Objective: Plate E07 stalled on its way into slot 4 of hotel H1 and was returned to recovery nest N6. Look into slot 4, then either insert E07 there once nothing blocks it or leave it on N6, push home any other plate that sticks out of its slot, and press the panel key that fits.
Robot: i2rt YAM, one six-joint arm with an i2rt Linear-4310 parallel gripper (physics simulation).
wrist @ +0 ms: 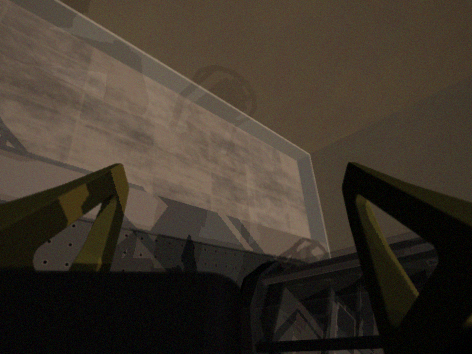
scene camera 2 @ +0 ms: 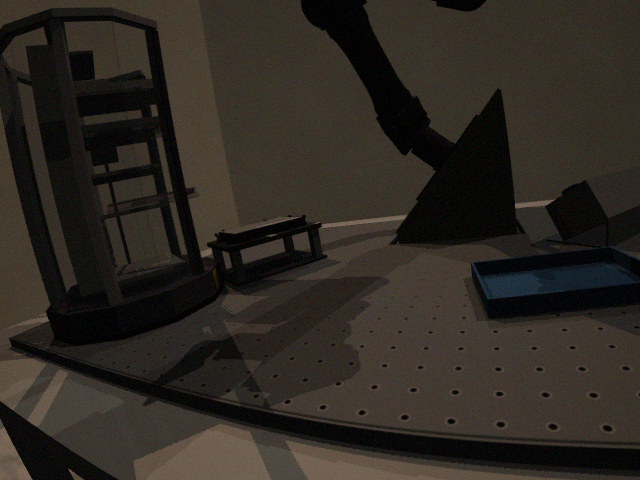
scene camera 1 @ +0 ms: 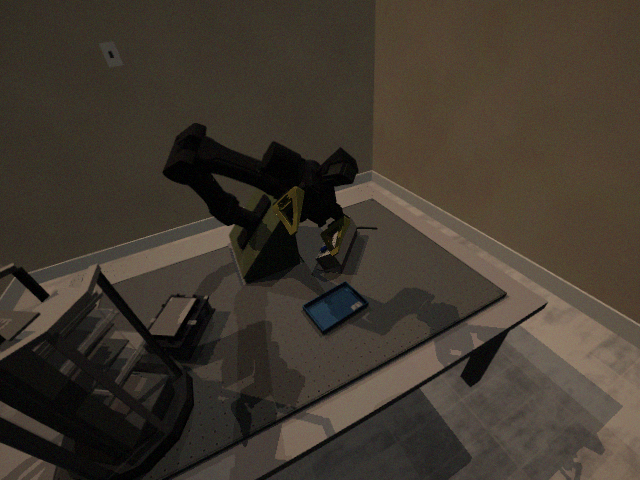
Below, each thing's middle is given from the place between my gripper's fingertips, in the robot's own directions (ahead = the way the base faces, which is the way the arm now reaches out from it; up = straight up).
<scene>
The dark slotted rack (scene camera 2: 97,168) is 6 cm behind my hand, 45 cm to the right of it and 13 cm below it.
</scene>
